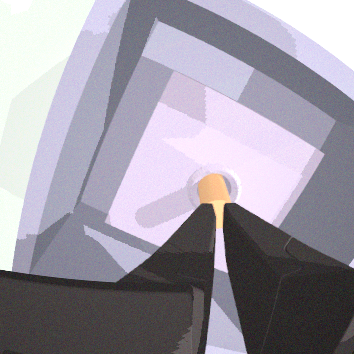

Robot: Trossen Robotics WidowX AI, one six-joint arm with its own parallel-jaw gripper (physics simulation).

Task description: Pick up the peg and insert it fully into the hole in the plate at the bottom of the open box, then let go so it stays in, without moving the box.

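Frame: origin at the arm's base, x up, y left, z back, level; metres.
Seen in the pictures: gripper, between the fingertips: [217, 215].
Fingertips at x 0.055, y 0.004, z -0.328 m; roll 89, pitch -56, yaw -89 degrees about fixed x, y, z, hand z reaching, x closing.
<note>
Pixels of each thing's top centre, then the offset from my fingertips to it. "pt": a spot on its surface instead.
- orange peg, centre of its top: [217, 214] dx -0.021, dy +0.008, dz +0.008 m
- ringed hole, a spot on its surface: [237, 190] pt dx -0.048, dy +0.001, dz +0.020 m
- pale pink plate, centre of its top: [214, 191] dx -0.048, dy +0.008, dz +0.010 m
- open box, centre of its top: [222, 228] dx -0.011, dy +0.008, dz +0.010 m
The orange peg [213, 188] stands out of the ringed hole [237, 190] in the pale pink plate [145, 165] at the bottom of the open box [300, 107]. Its lower end is inside the hole, and a dark gap shows on the right side of the peg. How deep it sits cannot be told. My gripper [217, 215] is shut on the upper part of the peg, with a strip of orange showing between the two black fingertips. The fingers hide part of the plate and the near side of the box.
The grey-lavender box walls rise around the plate on the left, far and right sides, close about my fingers. A shadow lies on the plate left of the hole. Pale ground shows outside the box at the left.
</note>
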